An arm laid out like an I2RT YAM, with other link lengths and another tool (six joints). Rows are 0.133 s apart.
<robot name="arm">
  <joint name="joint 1" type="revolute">
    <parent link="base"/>
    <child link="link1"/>
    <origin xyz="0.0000 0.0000 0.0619" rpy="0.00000 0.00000 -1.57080"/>
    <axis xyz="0 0 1"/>
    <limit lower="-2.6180" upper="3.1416"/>
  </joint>
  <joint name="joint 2" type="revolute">
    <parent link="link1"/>
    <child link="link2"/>
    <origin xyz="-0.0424 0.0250 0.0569" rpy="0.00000 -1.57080 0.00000"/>
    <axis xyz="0 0 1"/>
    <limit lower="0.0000" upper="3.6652"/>
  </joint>
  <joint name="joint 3" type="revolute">
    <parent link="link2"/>
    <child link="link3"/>
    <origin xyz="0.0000 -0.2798 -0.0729" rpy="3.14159 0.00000 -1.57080"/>
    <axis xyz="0 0 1"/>
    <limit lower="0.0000" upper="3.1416"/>
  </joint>
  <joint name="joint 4" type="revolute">
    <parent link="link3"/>
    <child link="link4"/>
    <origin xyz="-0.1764 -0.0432 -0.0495" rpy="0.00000 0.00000 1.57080"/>
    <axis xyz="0 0 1"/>
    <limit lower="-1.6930" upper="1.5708"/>
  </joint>
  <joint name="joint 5" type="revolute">
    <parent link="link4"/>
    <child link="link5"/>
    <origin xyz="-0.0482 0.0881 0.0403" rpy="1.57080 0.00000 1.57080"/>
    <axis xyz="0 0 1"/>
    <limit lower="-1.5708" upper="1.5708"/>
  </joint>
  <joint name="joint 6" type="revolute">
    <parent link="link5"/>
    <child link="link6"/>
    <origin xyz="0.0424 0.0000 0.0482" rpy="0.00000 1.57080 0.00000"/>
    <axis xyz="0 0 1"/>
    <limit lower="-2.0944" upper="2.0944"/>
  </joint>
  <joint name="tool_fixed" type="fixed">
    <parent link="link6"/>
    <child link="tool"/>
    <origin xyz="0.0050 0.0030 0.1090" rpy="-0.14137 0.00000 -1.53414"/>
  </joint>
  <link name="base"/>
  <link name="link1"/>
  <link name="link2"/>
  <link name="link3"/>
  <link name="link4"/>
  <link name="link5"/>
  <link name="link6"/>
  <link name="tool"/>
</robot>
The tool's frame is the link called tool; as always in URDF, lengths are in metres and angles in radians.
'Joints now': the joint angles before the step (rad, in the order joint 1, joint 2, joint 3, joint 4, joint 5, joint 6). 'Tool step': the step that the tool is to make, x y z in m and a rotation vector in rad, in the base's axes. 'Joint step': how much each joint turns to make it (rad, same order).
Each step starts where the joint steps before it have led.
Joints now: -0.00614 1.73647 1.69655 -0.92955 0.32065 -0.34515
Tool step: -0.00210 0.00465 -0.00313 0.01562 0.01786 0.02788
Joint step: 0.00153 -0.00154 -0.00302 -0.01231 -0.02762 -0.01378
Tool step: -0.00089 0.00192 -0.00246 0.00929 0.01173 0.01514
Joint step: -0.00153 0.00156 -0.00150 -0.00614 -0.01688 -0.00920
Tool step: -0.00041 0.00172 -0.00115 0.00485 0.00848 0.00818
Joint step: 0.00154 0.00305 0.00459 -0.00922 -0.00764 -0.00307
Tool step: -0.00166 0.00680 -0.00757 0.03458 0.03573 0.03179
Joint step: -0.00001 0.01373 0.00756 -0.02749 -0.04599 -0.00922
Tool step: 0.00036 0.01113 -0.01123 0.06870 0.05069 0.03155
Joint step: 0.00000 0.03526 0.02914 -0.04603 -0.07514 0.00606
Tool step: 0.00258 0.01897 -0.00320 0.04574 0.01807 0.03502
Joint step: 0.03371 0.02002 0.02611 -0.02613 -0.04147 0.02000
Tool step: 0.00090 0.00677 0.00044 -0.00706 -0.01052 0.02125
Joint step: 0.01997 -0.00765 -0.01529 0.01838 0.00608 -0.00455
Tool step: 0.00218 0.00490 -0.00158 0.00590 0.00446 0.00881
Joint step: 0.01075 0.01070 0.00912 -0.00305 -0.00458 0.00455
